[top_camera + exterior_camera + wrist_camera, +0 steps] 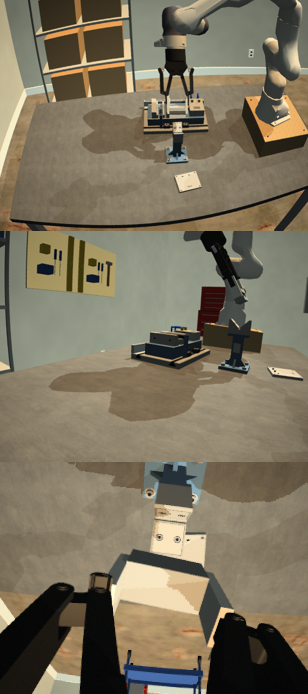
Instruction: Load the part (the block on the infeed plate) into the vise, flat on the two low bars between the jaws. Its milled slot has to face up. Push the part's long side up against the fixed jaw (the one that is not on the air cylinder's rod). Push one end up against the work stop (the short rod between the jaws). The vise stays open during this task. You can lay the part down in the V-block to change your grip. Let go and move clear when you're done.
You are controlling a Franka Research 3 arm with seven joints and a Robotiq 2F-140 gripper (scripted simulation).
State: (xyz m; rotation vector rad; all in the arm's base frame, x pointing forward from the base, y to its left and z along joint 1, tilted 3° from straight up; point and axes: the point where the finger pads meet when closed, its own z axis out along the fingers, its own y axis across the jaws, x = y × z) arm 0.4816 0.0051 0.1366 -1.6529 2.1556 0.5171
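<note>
Now: the part 20 mm to the left of my hand and 20 mm below it. Also, from my hand: moving jaw 10 mm behind, 210 mm to the right, 180 mm below; then work stop rod 30 mm ahead, 170 mm to the right, 170 mm below; then cylinder rod 70 mm behind, 200 mm to the right, 180 mm below.
</note>
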